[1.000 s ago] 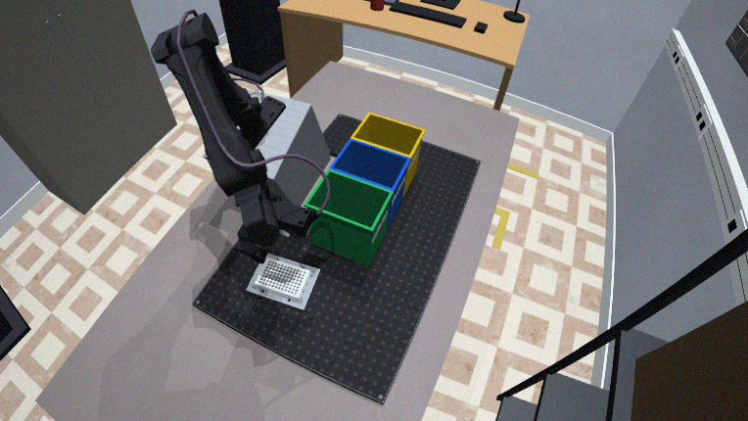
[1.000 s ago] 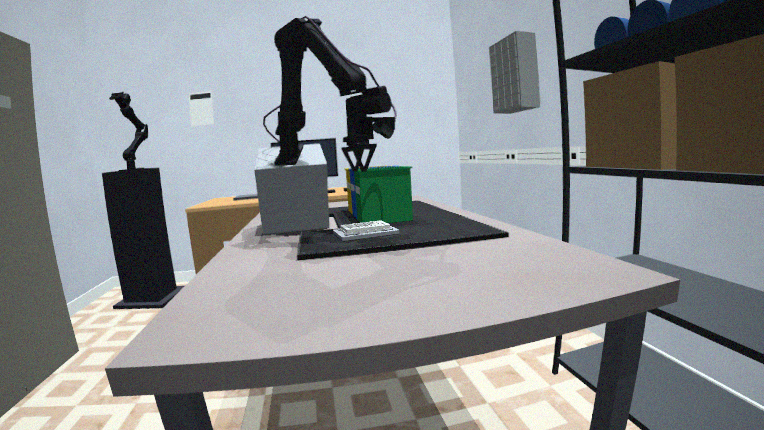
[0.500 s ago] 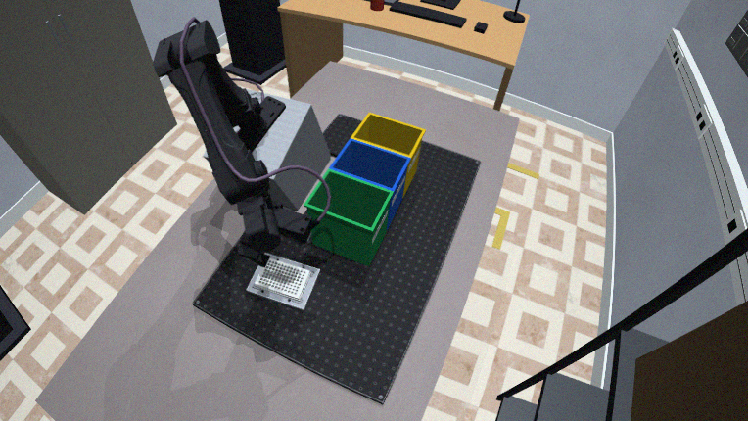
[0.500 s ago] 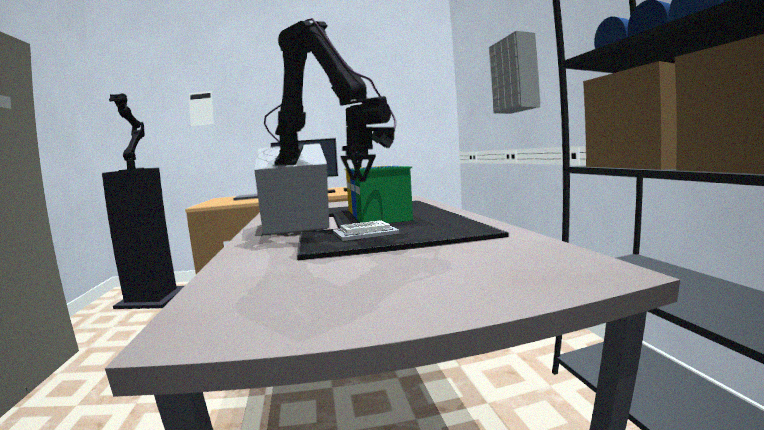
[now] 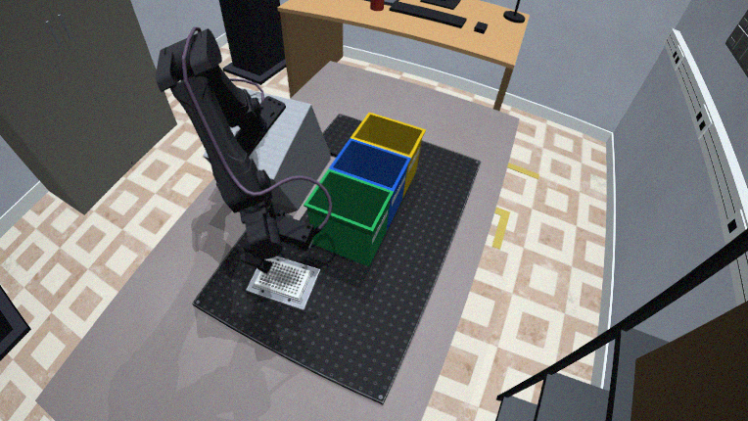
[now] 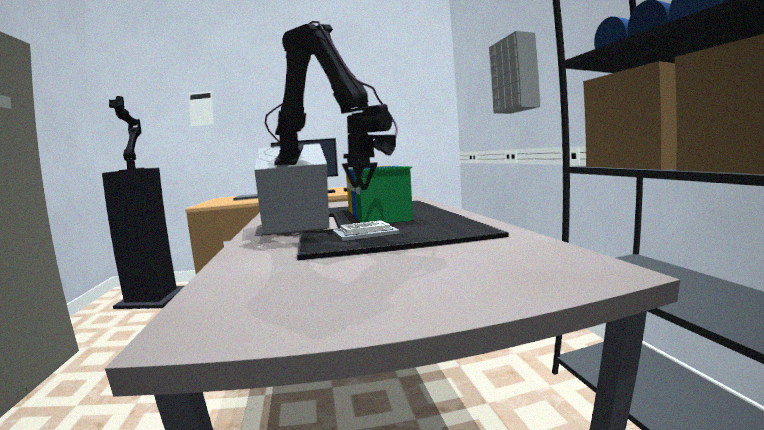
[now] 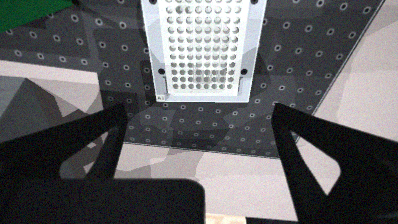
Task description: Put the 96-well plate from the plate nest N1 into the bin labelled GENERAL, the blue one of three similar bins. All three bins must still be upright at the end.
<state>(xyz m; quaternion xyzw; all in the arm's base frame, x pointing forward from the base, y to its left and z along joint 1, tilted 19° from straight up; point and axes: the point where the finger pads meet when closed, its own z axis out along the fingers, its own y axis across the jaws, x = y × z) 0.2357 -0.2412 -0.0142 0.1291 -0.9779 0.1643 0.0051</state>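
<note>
The white 96-well plate is 1 cm ahead of my hand and 12 cm below it. Round my hand: blue bin (6 cm ahead, 34 cm to the left, 5 cm below); plate nest N1 (1 cm ahead, 13 cm below); green bin (8 cm ahead, 21 cm to the left, 5 cm below).
</note>
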